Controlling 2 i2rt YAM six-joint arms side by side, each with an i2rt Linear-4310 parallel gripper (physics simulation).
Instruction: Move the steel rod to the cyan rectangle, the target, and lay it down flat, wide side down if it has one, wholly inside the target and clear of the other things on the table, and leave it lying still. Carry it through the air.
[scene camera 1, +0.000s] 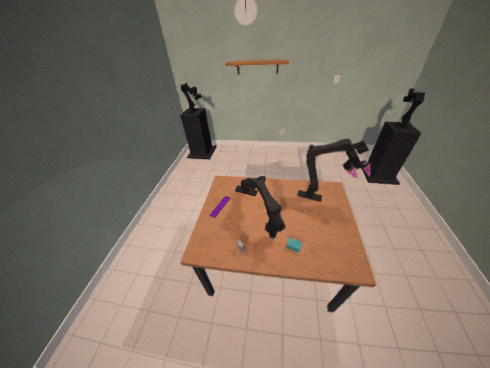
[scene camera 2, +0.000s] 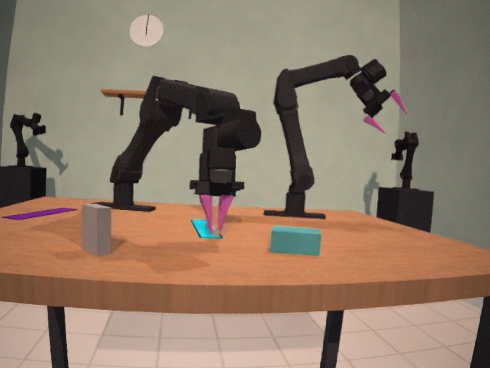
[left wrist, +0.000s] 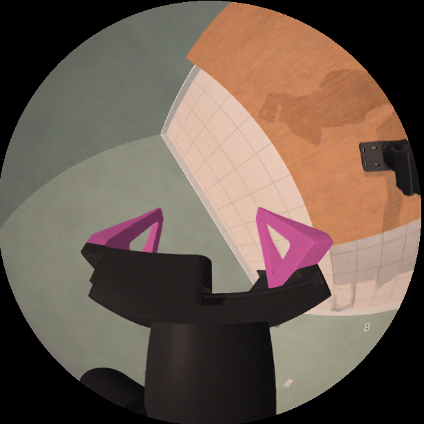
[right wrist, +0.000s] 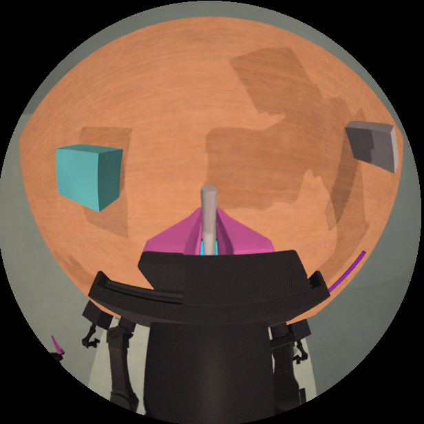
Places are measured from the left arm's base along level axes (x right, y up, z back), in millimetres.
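Where they show: left gripper, fingertip midpoint: (scene camera 1: 362, 176) (scene camera 2: 395, 123); right gripper, fingertip midpoint: (scene camera 2: 214, 233); left arm's base, link origin: (scene camera 1: 309, 196) (scene camera 2: 294, 215); right arm's base, link origin: (scene camera 1: 246, 191) (scene camera 2: 123, 208).
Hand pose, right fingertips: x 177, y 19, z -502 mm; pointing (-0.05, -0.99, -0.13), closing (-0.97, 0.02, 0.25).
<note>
Each offset is from my right fingertips to the top centre of the thing. "spot": to the spot under its first point.
The steel rod @(dx +19, dy +13, dz +71 mm) (scene camera 2: 215, 232) (right wrist: 209, 222) is a thin pale grey cylinder. My right gripper (scene camera 2: 214, 231) (right wrist: 208, 212) is shut on it, pointing down, and the rod's end sticks out past the fingertips in the right wrist view. The cyan rectangle @(spot: dx +57, dy -18, dz +141 mm) (scene camera 2: 200, 228) (right wrist: 202, 248) lies flat on the table below and behind the fingers; in scene camera 2 the rod's end is at its near edge. Any gap below the rod cannot be told. In scene camera 1 the arm hides rod and rectangle. My left gripper (scene camera 1: 361, 172) (scene camera 2: 395, 123) (left wrist: 209, 212) is open and empty, raised at the picture's right.
A teal block @(dx -155, dy +21, dz -14 mm) (scene camera 1: 294, 245) (scene camera 2: 295, 242) (right wrist: 80, 175) lies right of the rectangle in scene camera 2. A grey block @(dx +171, dy +57, dz -158 mm) (scene camera 1: 241, 246) (scene camera 2: 96, 230) (right wrist: 371, 145) stands upright to the left. A flat purple strip @(spot: dx +487, dy -18, dz +133 mm) (scene camera 1: 220, 206) (scene camera 2: 40, 214) lies farther back left.
</note>
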